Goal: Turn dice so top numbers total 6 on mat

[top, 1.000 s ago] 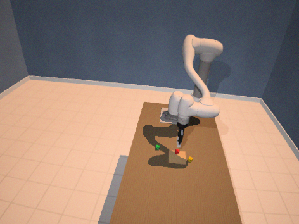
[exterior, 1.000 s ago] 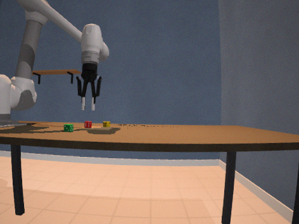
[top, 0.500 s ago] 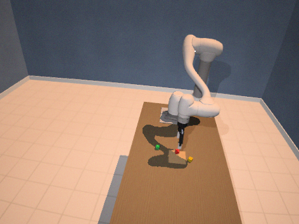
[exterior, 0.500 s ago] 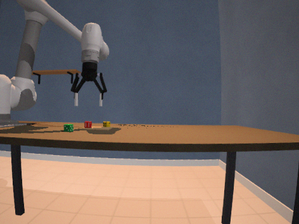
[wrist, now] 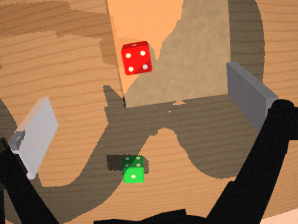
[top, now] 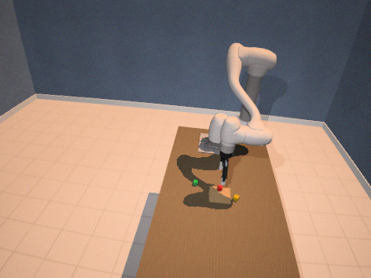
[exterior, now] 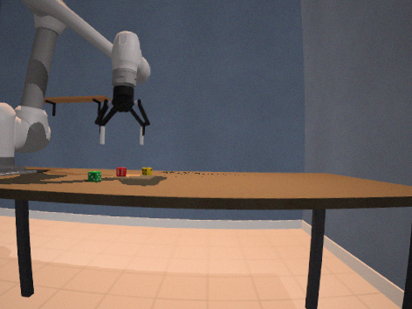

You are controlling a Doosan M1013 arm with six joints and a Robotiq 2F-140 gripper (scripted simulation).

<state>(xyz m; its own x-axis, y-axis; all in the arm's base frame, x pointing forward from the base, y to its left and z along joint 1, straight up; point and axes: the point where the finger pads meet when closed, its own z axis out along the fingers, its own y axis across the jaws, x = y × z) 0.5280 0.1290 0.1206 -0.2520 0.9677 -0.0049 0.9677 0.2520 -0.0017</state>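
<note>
Right now the green die is 170 mm to the right of my hand and 110 mm below it. From my hand the other things lie so: yellow die: 120 mm to the left, 110 mm below, 50 mm ahead; red die: 110 mm below; tan mat: 130 mm below, 40 mm ahead, 10 mm to the left.
</note>
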